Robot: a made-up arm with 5 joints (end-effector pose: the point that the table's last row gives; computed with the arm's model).
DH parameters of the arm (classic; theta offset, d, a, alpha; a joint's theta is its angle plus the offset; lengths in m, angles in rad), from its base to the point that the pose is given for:
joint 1: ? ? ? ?
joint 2: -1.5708 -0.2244 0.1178 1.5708
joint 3: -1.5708 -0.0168 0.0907 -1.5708
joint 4: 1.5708 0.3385 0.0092 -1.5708
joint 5: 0 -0.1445 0.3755 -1.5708
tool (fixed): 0 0.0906 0 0
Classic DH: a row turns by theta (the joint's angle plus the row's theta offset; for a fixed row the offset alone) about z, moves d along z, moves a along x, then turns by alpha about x.
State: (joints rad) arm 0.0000 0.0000 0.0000 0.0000 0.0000
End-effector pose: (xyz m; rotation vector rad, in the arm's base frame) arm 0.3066 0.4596 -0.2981 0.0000 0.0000 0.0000
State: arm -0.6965 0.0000 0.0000 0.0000 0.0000
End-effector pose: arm 0.5300 0.1559 -0.2981 0.0000 0.0000 -0.6965
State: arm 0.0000 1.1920 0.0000 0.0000 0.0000
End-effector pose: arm 0.3934 0.4596 0.3054 0.0000 -1.1920 0.0000
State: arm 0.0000 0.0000 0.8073 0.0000 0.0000
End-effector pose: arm 0.3066 0.2079 -0.3915 -0.8073 0.0000 0.0000
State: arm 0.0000 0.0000 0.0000 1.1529 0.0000
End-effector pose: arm 0.2101 0.0221 -0.2981 0.0000 0.0000 -1.1529
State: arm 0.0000 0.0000 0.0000 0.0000 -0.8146
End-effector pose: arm 0.2547 0.4596 -0.5997 0.0000 0.8146 0.0000
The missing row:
joint 1: 0 0.0676 -0.0949 1.5708
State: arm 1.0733 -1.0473 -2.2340 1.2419 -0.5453
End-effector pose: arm -0.6155 0.3728 -0.1761 0.6952 2.5330 -1.2680
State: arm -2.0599 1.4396 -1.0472 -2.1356 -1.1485
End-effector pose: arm 0.7313 -0.5256 -0.1996 -1.8067 0.7434 -0.1736
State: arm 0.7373 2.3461 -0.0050 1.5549 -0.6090
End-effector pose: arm 0.1925 0.1084 0.6057 2.0916 -0.6288 0.2644
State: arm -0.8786 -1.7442 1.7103 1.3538 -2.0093
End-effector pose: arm -0.5990 -0.0793 -0.0382 -0.6367 2.4037 -1.7087
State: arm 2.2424 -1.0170 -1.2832 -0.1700 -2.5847
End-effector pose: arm -0.4738 -0.7967 0.2352 1.3362 -1.6587 -0.2062
